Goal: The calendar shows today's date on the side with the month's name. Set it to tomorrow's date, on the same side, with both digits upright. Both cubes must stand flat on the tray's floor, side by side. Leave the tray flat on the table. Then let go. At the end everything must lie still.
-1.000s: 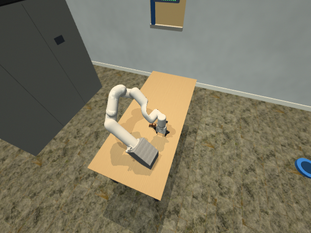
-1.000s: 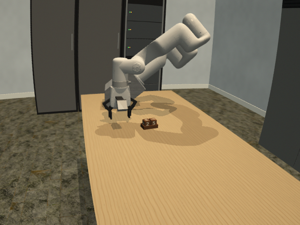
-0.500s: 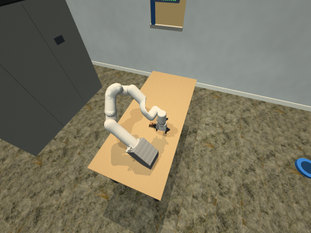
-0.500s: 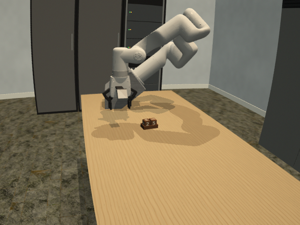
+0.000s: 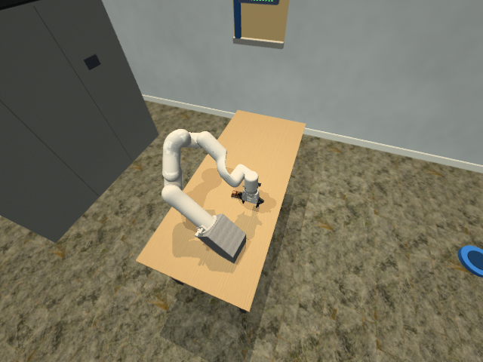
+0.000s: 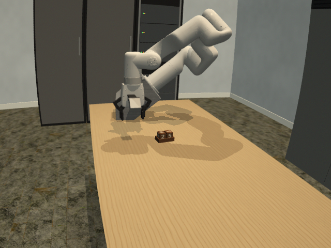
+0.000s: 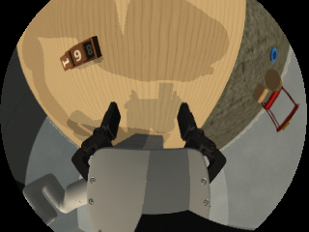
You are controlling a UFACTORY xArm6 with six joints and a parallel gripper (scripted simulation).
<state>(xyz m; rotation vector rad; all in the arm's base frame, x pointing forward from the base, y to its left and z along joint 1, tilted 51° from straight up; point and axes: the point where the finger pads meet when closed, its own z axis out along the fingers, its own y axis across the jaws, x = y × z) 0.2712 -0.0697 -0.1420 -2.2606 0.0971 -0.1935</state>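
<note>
Now: the brown calendar tray 8 cm ahead of my hand, 13 cm to the left of it and 8 cm below it.
</note>
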